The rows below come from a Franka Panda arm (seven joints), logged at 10 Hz.
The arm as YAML. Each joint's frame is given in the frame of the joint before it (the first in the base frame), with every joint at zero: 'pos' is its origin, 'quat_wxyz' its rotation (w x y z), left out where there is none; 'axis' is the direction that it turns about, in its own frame. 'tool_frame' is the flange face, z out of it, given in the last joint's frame.
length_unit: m
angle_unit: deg
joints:
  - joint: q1
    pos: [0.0, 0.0, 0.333]
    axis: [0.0, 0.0, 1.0]
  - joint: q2
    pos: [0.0, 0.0, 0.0]
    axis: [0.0, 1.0, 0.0]
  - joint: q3
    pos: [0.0, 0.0, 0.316]
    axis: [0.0, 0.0, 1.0]
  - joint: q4
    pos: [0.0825, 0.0, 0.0]
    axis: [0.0, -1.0, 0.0]
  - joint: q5
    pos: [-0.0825, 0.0, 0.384]
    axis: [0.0, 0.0, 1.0]
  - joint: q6
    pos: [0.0, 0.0, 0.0]
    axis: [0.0, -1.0, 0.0]
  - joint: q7
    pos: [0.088, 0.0, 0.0]
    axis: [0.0, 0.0, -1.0]
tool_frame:
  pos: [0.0, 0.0, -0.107]
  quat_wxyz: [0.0, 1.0, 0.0, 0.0]
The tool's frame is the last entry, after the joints.
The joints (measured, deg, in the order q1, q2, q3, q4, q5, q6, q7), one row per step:
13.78, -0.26, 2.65, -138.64, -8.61, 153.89, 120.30
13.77, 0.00, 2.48, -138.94, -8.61, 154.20, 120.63
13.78, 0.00, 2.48, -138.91, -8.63, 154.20, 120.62
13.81, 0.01, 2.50, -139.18, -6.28, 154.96, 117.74
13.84, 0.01, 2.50, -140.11, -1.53, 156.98, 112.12
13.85, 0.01, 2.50, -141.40, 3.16, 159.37, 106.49
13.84, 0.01, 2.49, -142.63, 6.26, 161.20, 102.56
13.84, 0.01, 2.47, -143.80, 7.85, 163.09, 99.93
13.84, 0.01, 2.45, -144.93, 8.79, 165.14, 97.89
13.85, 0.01, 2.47, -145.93, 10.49, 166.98, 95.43
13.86, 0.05, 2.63, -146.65, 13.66, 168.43, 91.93
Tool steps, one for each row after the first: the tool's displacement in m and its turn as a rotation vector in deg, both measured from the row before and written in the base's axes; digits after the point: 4 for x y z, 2 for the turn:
-0.0007, -0.0018, -0.0039, 0.07, 0.26, -0.47
0.0001, 0.0001, 0.0002, -0.01, -0.03, 0.03
-0.0001, -0.0007, -0.0005, 0.89, -0.07, 1.11
-0.0015, -0.0030, -0.0028, 1.79, -0.44, 1.89
-0.0030, -0.0044, -0.0047, 1.52, -0.73, 1.73
-0.0038, -0.0043, -0.0054, 0.73, -0.52, 1.17
-0.0038, -0.0033, -0.0047, 0.14, -0.80, 1.05
-0.0036, -0.0028, -0.0039, -0.10, -1.05, 0.96
-0.0032, -0.0032, -0.0034, 0.10, -0.92, 0.75
-0.0024, -0.0034, -0.0028, 0.44, -0.72, 0.61

